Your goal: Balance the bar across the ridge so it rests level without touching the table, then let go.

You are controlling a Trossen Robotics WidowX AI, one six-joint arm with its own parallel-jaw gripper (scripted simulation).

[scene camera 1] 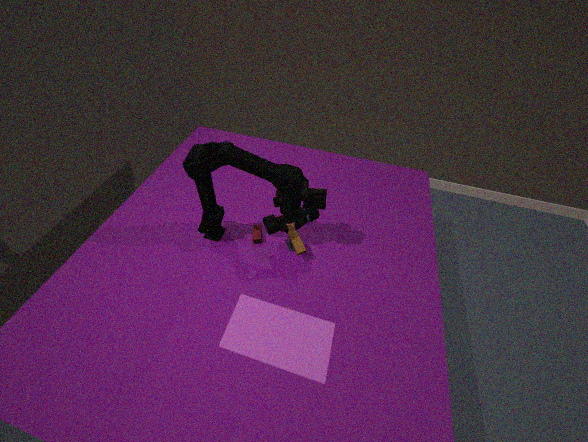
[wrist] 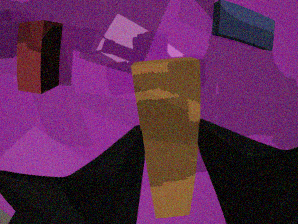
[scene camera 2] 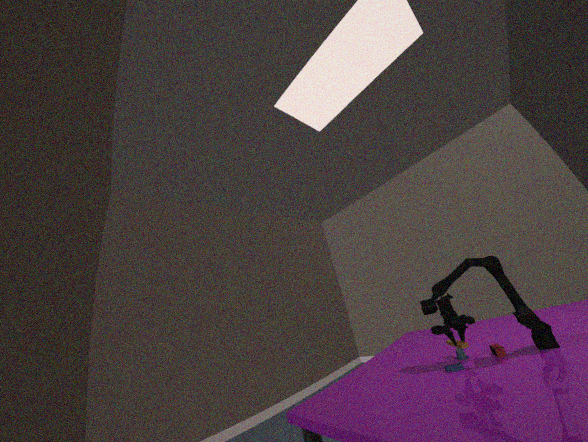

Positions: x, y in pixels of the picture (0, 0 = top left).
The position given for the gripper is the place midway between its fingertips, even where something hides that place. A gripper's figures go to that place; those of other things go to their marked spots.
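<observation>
A bar (wrist: 168, 92) sits 0.08 m from the lens, while the gripper (wrist: 169, 129) is 0.10 m from the lens.
</observation>
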